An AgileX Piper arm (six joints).
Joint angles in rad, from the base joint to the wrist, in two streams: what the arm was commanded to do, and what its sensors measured. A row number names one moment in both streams.
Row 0, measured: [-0.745, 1.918, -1.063, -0.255, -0.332, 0.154]
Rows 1 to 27, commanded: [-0.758, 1.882, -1.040, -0.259, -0.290, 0.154]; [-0.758, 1.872, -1.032, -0.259, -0.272, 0.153]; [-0.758, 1.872, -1.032, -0.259, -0.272, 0.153]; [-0.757, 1.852, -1.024, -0.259, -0.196, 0.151]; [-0.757, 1.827, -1.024, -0.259, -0.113, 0.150]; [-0.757, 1.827, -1.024, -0.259, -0.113, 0.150]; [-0.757, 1.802, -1.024, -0.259, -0.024, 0.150]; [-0.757, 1.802, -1.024, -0.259, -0.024, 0.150]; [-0.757, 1.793, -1.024, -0.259, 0.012, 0.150]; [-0.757, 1.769, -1.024, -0.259, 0.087, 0.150]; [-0.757, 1.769, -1.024, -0.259, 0.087, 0.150]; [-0.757, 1.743, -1.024, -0.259, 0.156, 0.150]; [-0.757, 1.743, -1.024, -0.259, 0.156, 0.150]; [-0.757, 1.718, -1.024, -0.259, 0.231, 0.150]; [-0.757, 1.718, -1.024, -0.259, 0.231, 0.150]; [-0.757, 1.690, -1.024, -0.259, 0.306, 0.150]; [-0.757, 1.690, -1.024, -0.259, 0.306, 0.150]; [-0.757, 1.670, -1.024, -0.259, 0.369, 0.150]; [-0.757, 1.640, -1.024, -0.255, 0.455, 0.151]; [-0.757, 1.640, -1.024, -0.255, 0.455, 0.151]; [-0.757, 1.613, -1.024, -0.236, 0.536, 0.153]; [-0.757, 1.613, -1.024, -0.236, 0.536, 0.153]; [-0.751, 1.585, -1.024, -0.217, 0.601, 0.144]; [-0.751, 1.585, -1.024, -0.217, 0.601, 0.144]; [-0.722, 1.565, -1.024, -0.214, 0.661, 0.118]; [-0.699, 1.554, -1.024, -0.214, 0.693, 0.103]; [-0.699, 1.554, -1.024, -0.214, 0.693, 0.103]
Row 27, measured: [-0.739, 1.585, -1.026, -0.227, 0.610, 0.139]
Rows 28 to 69, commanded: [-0.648, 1.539, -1.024, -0.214, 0.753, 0.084]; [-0.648, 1.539, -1.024, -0.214, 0.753, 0.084]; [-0.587, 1.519, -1.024, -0.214, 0.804, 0.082]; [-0.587, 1.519, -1.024, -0.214, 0.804, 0.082]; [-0.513, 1.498, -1.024, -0.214, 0.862, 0.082]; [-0.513, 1.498, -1.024, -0.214, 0.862, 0.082]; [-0.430, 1.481, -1.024, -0.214, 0.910, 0.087]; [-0.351, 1.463, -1.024, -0.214, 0.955, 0.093]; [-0.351, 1.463, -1.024, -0.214, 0.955, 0.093]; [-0.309, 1.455, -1.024, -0.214, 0.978, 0.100]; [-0.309, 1.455, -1.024, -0.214, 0.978, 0.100]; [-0.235, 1.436, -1.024, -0.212, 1.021, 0.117]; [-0.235, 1.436, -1.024, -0.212, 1.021, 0.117]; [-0.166, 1.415, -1.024, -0.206, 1.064, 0.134]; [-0.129, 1.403, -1.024, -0.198, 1.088, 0.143]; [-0.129, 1.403, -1.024, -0.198, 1.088, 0.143]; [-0.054, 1.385, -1.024, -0.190, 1.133, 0.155]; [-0.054, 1.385, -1.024, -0.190, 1.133, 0.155]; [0.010, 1.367, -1.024, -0.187, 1.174, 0.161]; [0.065, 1.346, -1.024, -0.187, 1.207, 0.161]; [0.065, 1.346, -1.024, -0.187, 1.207, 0.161]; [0.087, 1.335, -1.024, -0.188, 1.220, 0.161]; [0.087, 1.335, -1.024, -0.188, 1.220, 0.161]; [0.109, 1.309, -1.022, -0.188, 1.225, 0.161]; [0.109, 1.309, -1.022, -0.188, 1.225, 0.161]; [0.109, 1.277, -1.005, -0.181, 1.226, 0.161]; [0.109, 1.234, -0.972, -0.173, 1.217, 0.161]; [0.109, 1.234, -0.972, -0.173, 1.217, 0.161]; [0.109, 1.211, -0.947, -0.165, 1.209, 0.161]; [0.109, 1.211, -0.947, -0.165, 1.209, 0.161]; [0.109, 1.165, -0.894, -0.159, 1.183, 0.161]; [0.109, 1.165, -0.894, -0.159, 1.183, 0.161]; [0.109, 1.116, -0.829, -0.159, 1.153, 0.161]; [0.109, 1.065, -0.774, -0.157, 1.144, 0.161]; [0.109, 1.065, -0.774, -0.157, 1.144, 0.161]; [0.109, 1.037, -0.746, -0.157, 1.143, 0.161]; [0.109, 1.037, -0.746, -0.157, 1.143, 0.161]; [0.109, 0.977, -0.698, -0.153, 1.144, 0.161]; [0.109, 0.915, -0.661, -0.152, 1.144, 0.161]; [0.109, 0.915, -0.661, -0.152, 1.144, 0.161]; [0.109, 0.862, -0.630, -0.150, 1.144, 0.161]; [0.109, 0.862, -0.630, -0.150, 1.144, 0.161]
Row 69, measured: [0.106, 0.933, -0.673, -0.150, 1.158, 0.158]
